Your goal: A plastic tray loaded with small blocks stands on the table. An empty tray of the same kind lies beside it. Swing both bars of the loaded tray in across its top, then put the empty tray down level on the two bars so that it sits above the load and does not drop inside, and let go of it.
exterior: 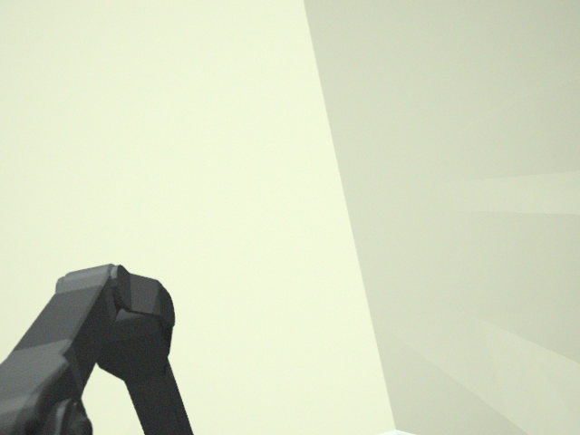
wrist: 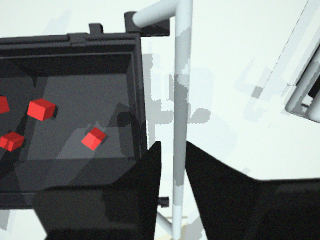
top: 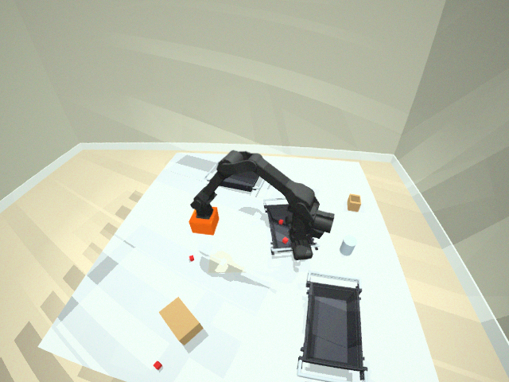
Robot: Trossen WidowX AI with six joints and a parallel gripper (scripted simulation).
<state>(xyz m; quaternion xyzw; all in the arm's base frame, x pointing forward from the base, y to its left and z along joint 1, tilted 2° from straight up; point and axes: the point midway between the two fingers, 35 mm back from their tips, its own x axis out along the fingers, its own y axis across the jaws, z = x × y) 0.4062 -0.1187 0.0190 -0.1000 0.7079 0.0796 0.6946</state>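
Right now the red block is 40 mm behind my gripper tip, 80 mm to the left of it and 60 mm below it. The rest, counted from my gripper tip: grey cylinder (220 mm ahead, 70 mm to the left, 30 mm below); dark plastic tray (350 mm behind, 460 mm to the left, 20 mm below); small tan box (290 mm ahead, 350 mm to the left, 50 mm below).
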